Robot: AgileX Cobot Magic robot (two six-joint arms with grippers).
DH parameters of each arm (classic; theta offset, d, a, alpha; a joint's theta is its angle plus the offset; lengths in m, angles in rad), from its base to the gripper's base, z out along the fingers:
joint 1: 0 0.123 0 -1.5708
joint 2: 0.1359 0 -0.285 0
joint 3: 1.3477 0 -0.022 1.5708
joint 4: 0 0.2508 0 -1.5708
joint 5: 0 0 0.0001 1.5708
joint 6: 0 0.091 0 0
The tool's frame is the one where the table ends.
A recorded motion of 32 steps. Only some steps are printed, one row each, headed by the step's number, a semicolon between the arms.
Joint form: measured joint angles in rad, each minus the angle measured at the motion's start. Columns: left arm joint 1, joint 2, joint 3, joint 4, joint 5, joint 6; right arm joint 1, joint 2, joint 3, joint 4, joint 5, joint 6.
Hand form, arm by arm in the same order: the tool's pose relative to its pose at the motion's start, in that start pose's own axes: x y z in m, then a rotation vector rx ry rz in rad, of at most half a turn. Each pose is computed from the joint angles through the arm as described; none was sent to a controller.
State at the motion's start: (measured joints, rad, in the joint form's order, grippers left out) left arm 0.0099 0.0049 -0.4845 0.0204 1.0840 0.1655; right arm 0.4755 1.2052 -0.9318 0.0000 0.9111 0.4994
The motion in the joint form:
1: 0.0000 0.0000 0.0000 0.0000 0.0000 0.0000; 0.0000 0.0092 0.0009 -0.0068 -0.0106 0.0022
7: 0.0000 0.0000 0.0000 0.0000 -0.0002 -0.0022; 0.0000 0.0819 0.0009 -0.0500 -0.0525 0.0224
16: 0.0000 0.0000 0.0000 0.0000 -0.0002 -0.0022; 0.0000 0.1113 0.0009 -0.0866 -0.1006 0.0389
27: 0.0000 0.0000 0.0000 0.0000 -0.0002 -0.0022; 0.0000 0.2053 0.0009 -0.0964 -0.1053 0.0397
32: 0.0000 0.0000 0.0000 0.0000 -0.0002 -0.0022; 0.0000 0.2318 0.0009 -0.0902 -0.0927 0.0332
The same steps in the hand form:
1: 0.0000 0.0000 0.0000 0.0000 0.0000 0.0000; -0.0013 0.0001 0.0028 0.0044 -0.0030 -0.0020
7: 0.0000 0.0000 0.0000 0.0000 -0.0002 -0.0022; -0.0084 0.0007 0.0235 0.0474 0.0082 -0.0109
16: 0.0000 0.0000 0.0000 0.0000 -0.0002 -0.0022; -0.0140 0.0011 0.0320 0.0599 -0.0209 -0.0212
27: 0.0000 0.0000 0.0000 0.0000 -0.0002 -0.0022; -0.0150 0.0010 0.0596 0.1074 0.0547 -0.0306
32: 0.0000 0.0000 0.0000 0.0000 -0.0002 -0.0022; -0.0135 0.0005 0.0673 0.1224 0.0914 -0.0330

